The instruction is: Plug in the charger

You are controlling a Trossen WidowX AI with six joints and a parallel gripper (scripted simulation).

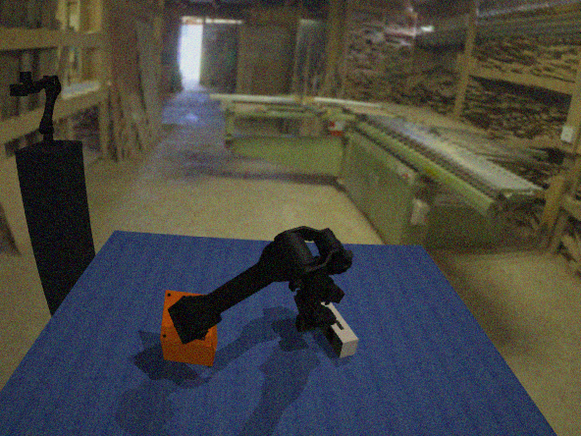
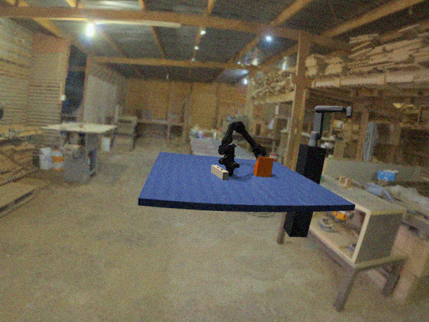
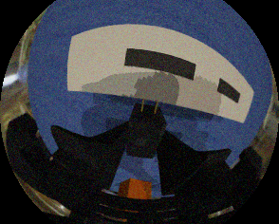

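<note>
The black two-prong charger lies 20 mm ahead of my gripper tip, 10 mm to the left of it and 10 mm above it.
</note>
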